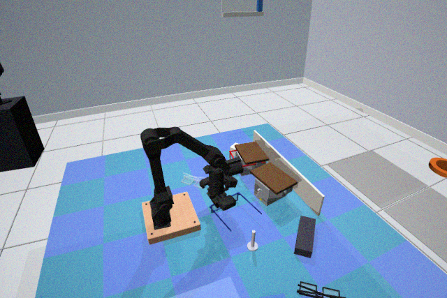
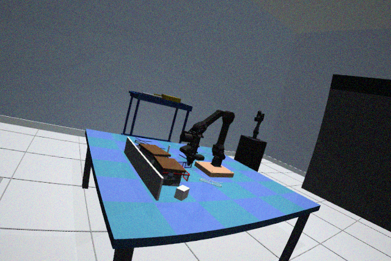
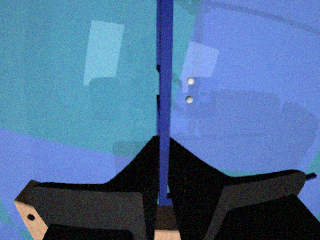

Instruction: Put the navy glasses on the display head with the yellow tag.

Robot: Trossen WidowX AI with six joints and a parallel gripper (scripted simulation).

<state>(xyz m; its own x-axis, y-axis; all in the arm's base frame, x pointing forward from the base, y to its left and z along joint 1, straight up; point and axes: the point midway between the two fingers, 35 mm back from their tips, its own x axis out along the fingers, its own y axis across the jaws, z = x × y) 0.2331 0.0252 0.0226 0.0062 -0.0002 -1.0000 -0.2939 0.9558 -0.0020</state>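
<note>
The white peg is 210 mm to the right of my gripper tip and 70 mm ahead of it. From my gripper tip the other things lie so: long white board (370 mm ahead, 140 mm to the left, 30 mm above); clear glasses (210 mm to the left, 60 mm behind); dark box (270 mm ahead, 240 mm to the right).
</note>
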